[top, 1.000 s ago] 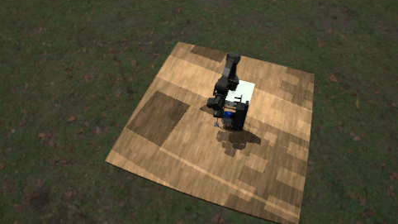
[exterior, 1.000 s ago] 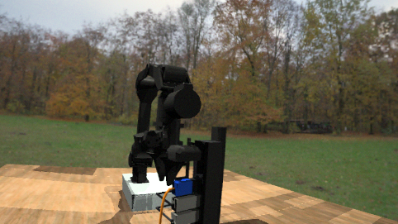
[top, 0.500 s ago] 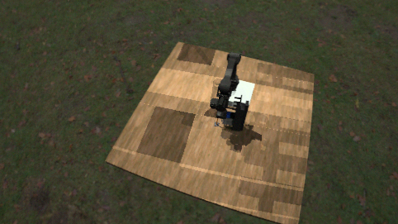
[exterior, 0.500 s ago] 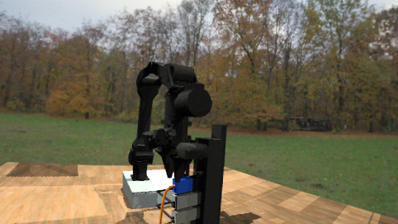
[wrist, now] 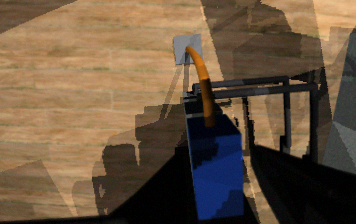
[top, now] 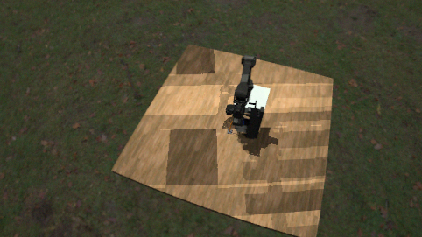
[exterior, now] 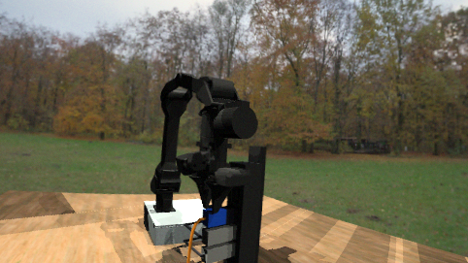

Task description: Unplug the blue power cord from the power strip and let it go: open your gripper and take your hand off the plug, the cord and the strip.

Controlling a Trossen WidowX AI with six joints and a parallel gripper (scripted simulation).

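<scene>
The blue plug lies 3 cm to the left of my gripper tip, 1 cm below it and 1 cm behind it.
</scene>
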